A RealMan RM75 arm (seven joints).
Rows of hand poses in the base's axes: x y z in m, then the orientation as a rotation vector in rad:
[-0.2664, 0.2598, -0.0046, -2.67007, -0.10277, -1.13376]
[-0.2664, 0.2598, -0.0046, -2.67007, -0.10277, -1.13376]
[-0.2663, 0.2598, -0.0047, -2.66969, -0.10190, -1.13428]
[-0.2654, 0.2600, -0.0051, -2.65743, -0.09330, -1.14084]
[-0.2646, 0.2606, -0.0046, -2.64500, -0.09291, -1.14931]
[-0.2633, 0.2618, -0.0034, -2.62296, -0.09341, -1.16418]
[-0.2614, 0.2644, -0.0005, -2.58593, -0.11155, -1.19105]
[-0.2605, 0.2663, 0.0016, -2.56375, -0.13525, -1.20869]
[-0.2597, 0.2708, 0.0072, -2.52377, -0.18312, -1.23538]
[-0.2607, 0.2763, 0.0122, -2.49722, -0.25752, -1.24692]
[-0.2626, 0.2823, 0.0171, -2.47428, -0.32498, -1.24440]
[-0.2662, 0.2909, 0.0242, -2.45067, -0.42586, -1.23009]
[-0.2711, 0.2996, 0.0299, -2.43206, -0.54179, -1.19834]
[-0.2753, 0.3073, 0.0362, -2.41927, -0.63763, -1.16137]
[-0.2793, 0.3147, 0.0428, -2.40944, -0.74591, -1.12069]
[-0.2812, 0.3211, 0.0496, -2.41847, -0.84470, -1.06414]
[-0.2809, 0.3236, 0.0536, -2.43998, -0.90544, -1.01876]
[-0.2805, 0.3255, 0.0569, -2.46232, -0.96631, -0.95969]
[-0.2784, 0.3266, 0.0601, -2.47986, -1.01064, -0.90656]
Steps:
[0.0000, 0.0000, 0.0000, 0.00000, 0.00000, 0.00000]
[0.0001, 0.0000, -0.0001, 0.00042, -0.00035, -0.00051]
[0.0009, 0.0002, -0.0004, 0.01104, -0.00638, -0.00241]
[0.0008, 0.0006, 0.0005, 0.00812, -0.00838, 0.00222]
[0.0013, 0.0012, 0.0012, 0.01398, -0.01497, 0.00464]
[0.0019, 0.0026, 0.0029, 0.01723, -0.02827, 0.01781]
[0.0009, 0.0019, 0.0021, 0.00537, -0.01942, 0.01800]
[0.0008, 0.0045, 0.0056, 0.00856, -0.03266, 0.03673]
[-0.0010, 0.0055, 0.0050, -0.00895, -0.02301, 0.05114]
[-0.0019, 0.0060, 0.0049, -0.00694, -0.01239, 0.04928]
[-0.0036, 0.0086, 0.0071, -0.01903, -0.00965, 0.07150]
[-0.0049, 0.0087, 0.0057, -0.02917, 0.00015, 0.08155]
[-0.0042, 0.0077, 0.0063, -0.02741, 0.00720, 0.06811]
[-0.0040, 0.0074, 0.0066, -0.03840, 0.00701, 0.07283]
[-0.0019, 0.0064, 0.0068, -0.05032, 0.02037, 0.06104]
[0.0003, 0.0025, 0.0040, -0.04436, 0.01977, 0.03103]
[0.0004, 0.0019, 0.0033, -0.04584, 0.02848, 0.03277]
[0.0021, 0.0011, 0.0032, -0.03533, 0.02707, 0.02462]

